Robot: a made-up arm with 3 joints. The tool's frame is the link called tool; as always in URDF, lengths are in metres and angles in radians.
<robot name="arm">
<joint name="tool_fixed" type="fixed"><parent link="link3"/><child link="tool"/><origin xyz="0.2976 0.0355 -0.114" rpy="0 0 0"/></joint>
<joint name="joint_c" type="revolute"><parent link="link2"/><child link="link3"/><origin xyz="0.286 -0.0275 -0.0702" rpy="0 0 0"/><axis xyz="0 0 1"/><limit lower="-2.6" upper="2.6"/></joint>
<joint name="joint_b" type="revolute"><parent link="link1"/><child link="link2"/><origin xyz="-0.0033 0.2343 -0.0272" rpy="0 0 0"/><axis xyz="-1 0 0"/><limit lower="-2.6" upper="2.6"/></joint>
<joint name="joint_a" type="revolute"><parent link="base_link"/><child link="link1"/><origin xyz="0 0 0.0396" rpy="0 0 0"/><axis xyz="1 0 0"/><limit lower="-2.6" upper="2.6"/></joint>
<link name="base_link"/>
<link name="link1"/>
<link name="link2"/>
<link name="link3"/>
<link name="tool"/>
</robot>
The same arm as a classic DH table. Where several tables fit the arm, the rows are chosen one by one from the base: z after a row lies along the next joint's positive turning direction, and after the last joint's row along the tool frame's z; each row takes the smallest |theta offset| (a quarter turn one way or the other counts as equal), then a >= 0, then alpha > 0; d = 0 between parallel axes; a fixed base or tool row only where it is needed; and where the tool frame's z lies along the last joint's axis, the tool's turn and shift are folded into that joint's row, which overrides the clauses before.
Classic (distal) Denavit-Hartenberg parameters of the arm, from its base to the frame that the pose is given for. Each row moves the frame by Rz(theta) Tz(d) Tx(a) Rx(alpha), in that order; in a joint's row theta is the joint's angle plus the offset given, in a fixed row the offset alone. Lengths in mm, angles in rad.
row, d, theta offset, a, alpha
base (fixed), 39.6, 1.5708, 0, 1.5708
joint_a, 0, -0.1156, 235.9, 3.1416
joint_b, -282.7, -0.1156, -27.5, 1.5708
joint_c, 0, -1.4521, 299.7, 0
tool (fixed), -184.2, -0.1187, 0, 0
Joint limits (rad, base to tool): -2.6..2.6 -2.6..2.6 -2.6..2.6

